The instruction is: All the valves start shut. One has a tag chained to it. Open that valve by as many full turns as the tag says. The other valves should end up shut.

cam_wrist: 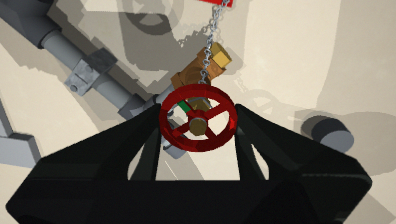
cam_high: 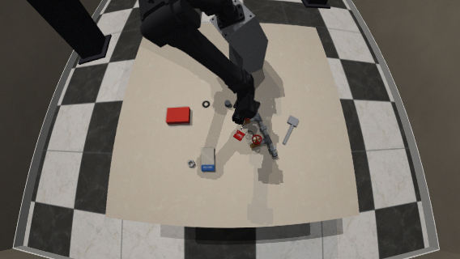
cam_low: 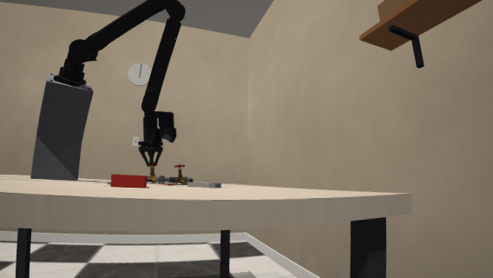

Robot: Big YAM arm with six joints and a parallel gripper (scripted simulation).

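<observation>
Right now the red tag is 6 cm ahead of my hand, 5 cm to the right of it and 8 cm below it. From my hand the other things lie so: blue box: 16 cm ahead, 21 cm to the right, 7 cm below; then red block: 8 cm behind, 34 cm to the right, 7 cm below; then grey hammer-like tool: 6 cm ahead, 23 cm to the left, 8 cm below.
</observation>
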